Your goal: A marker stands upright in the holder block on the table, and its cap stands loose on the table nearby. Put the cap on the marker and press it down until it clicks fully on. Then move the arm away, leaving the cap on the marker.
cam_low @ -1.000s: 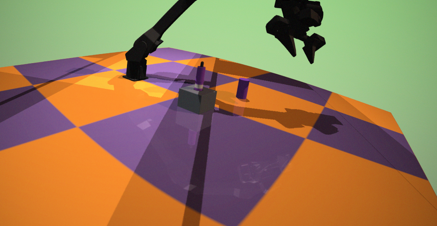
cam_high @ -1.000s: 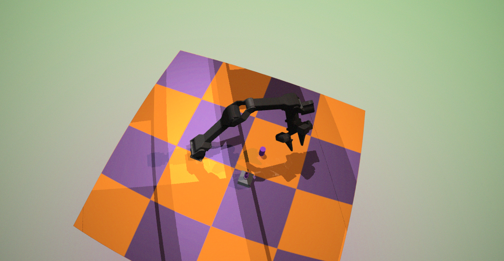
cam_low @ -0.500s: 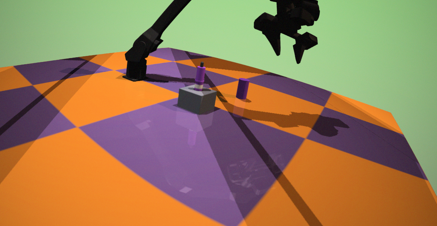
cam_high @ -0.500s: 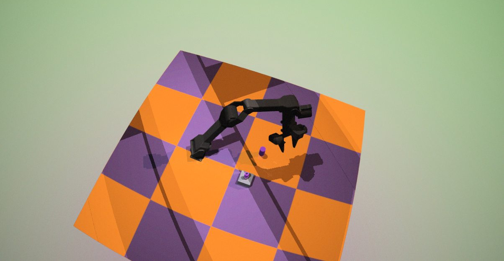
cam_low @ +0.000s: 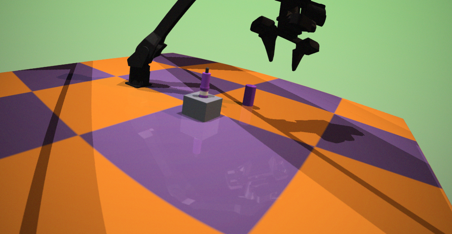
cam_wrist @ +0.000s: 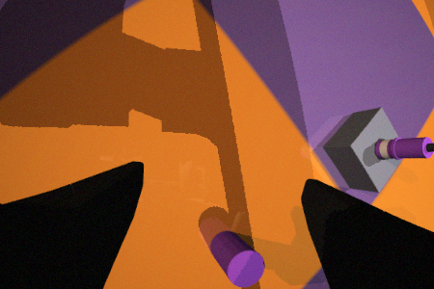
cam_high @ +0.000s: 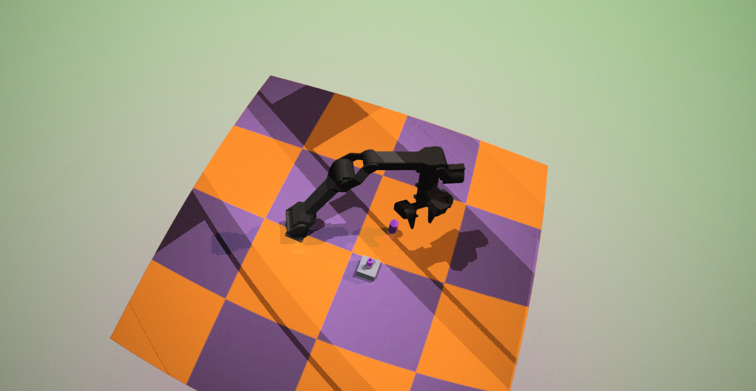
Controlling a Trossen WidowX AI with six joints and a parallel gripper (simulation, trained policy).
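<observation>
Right now my gripper tip is 10 cm above the purple cap, 8 cm past it and 2 cm to the right of it. From my gripper tip the other things lie so: grey holder block: 15 cm to the right, 11 cm below, 11 cm behind.
</observation>
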